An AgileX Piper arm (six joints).
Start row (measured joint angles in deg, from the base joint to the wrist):
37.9 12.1 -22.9 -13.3 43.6 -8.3
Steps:
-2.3 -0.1 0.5 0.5 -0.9 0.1
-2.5 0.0 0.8 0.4 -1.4 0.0
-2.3 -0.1 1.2 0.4 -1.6 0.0
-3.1 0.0 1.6 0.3 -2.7 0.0
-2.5 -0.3 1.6 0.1 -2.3 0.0
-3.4 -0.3 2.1 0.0 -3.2 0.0
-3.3 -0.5 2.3 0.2 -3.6 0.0
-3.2 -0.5 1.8 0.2 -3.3 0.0
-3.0 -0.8 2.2 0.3 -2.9 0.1
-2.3 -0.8 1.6 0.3 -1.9 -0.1
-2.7 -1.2 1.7 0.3 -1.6 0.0
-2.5 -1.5 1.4 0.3 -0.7 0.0
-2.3 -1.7 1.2 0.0 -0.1 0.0
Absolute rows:
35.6 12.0 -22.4 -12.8 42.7 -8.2
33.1 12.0 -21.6 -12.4 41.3 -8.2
30.8 11.9 -20.4 -12.0 39.7 -8.2
27.7 11.9 -18.8 -11.7 37.0 -8.2
25.2 11.6 -17.2 -11.6 34.7 -8.2
21.8 11.3 -15.1 -11.6 31.5 -8.2
18.5 10.8 -12.8 -11.4 27.9 -8.2
15.3 10.3 -11.0 -11.2 24.6 -8.2
12.3 9.5 -8.8 -10.9 21.7 -8.1
10.0 8.7 -7.2 -10.6 19.8 -8.2
7.3 7.5 -5.5 -10.3 18.2 -8.2
4.8 6.0 -4.1 -10.0 17.5 -8.2
2.5 4.3 -2.9 -10.0 17.4 -8.2

